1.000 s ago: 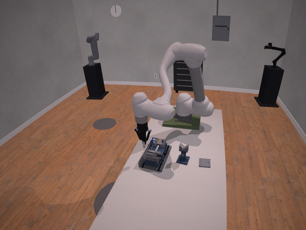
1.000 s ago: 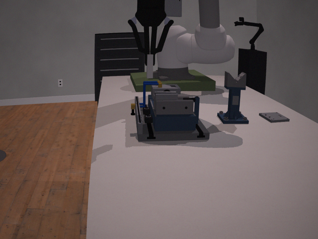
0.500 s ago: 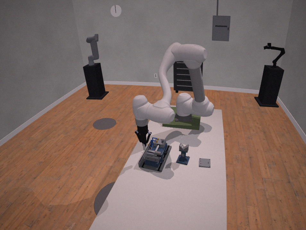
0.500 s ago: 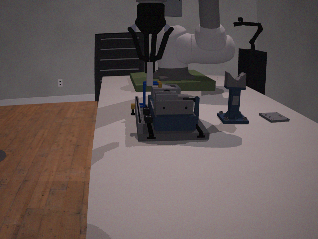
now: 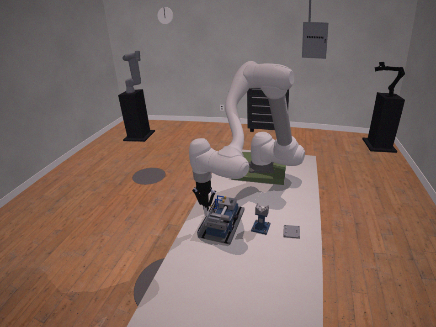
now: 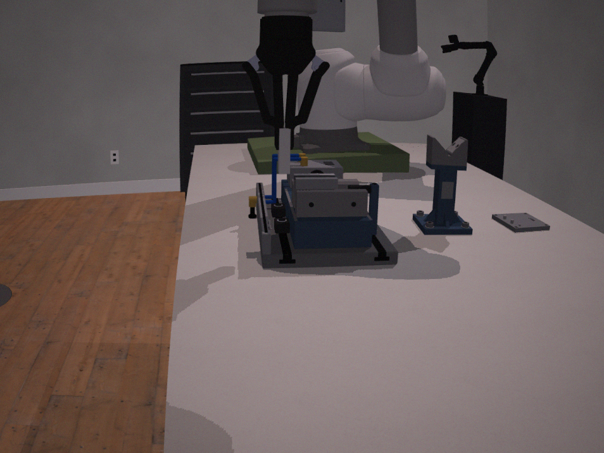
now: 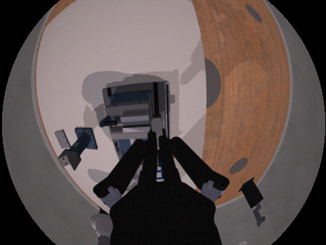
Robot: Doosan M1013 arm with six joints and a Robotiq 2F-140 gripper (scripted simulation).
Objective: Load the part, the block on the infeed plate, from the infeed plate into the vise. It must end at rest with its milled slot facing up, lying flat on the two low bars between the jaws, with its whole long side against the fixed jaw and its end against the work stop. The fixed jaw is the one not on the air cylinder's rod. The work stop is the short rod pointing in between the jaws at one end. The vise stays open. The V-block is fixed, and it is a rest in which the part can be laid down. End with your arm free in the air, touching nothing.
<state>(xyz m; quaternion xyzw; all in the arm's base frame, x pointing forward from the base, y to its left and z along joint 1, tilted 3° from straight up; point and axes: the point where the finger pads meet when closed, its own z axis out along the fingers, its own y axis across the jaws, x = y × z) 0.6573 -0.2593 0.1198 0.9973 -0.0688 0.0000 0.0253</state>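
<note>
Right now the grey part is 1 cm ahead of my hand, 5 cm to the left of it and 5 cm below it. From my hand the other things lie so: vise: 6 cm behind, 7 cm to the left, 11 cm below.
</note>
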